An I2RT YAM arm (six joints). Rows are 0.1 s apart.
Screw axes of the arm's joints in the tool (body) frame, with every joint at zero. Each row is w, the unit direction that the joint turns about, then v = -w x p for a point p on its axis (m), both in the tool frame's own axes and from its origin. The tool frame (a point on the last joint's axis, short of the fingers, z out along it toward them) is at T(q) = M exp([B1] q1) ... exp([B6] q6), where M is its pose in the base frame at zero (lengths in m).
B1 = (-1, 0, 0, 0.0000, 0.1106, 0.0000)
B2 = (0, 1, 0, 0.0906, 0.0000, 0.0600)
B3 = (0, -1, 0, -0.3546, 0.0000, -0.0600)
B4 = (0, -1, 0, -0.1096, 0.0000, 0.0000)
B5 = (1, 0, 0, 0.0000, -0.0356, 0.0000)
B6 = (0, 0, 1, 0.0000, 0.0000, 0.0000)
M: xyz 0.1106 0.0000 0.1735 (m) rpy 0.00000 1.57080 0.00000 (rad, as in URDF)
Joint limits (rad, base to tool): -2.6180..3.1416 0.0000..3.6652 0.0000..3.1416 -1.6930..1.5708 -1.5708..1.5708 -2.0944..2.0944
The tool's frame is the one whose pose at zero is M.
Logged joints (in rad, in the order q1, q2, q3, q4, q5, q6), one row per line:
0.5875, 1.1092, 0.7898, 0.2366, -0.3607, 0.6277
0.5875, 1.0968, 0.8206, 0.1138, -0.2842, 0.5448
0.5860, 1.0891, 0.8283, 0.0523, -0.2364, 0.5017
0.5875, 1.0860, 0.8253, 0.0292, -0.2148, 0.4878
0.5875, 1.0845, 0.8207, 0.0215, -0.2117, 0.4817
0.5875, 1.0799, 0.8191, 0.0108, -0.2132, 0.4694
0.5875, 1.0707, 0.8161, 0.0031, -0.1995, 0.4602
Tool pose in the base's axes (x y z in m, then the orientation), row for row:
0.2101, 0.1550, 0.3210, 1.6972, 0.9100, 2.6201
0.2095, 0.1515, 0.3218, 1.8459, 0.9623, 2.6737
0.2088, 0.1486, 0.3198, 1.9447, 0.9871, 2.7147
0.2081, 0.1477, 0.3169, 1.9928, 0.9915, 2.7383
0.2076, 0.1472, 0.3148, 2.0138, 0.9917, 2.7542
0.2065, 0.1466, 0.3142, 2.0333, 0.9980, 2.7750
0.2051, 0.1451, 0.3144, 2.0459, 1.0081, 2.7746
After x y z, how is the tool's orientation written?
As angles about the fixed x, y, z axes (roll, pitch, yaw), in radians.
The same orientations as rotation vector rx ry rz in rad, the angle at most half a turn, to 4 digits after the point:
-0.2618, 1.7781, 1.1967
-0.2627, 1.8331, 1.0595
-0.2595, 1.8665, 0.9774
-0.2562, 1.8856, 0.9443
-0.2591, 1.8949, 0.9346
-0.2715, 1.8995, 0.9257
-0.2696, 1.8978, 0.9070

